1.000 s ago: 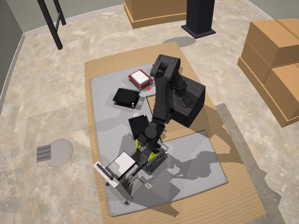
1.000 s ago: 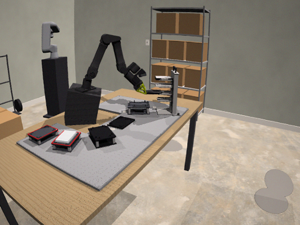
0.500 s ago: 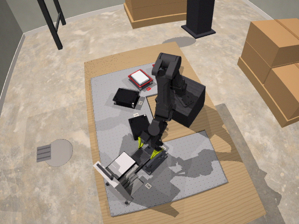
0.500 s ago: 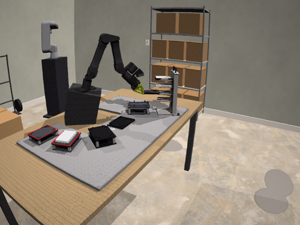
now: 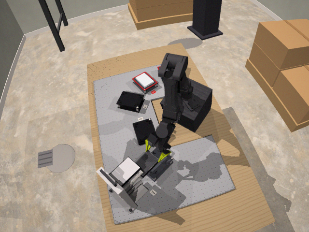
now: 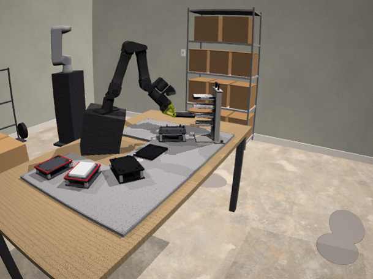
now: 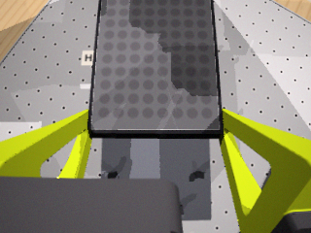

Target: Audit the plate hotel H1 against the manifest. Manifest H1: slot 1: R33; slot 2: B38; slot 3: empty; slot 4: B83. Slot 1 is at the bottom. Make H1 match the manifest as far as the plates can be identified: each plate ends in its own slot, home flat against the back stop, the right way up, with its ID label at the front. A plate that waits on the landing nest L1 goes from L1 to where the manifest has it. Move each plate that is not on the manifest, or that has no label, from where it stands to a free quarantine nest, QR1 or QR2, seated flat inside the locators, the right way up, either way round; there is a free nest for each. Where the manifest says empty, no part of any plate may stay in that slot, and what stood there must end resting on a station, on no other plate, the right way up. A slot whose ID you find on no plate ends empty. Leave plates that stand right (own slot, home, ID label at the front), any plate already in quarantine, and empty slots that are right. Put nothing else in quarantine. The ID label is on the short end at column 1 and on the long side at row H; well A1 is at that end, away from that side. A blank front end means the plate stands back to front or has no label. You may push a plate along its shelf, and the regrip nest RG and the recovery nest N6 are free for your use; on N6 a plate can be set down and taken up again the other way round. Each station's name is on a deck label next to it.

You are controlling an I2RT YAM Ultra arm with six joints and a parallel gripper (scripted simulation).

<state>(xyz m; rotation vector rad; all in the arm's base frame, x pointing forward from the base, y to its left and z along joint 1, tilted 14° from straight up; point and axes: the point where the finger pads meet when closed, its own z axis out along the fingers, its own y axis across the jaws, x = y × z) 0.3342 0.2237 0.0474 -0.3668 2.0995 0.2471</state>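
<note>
My gripper is now 50 mm short of the dark well plate and 20 mm to the right of it. Round my hand: RG deck label 110 mm behind, 40 mm to the right, 160 mm below; then H1 deck label 80 mm ahead, 130 mm to the left, 160 mm below; then regrip nest 10 mm behind, 100 mm below.
</note>
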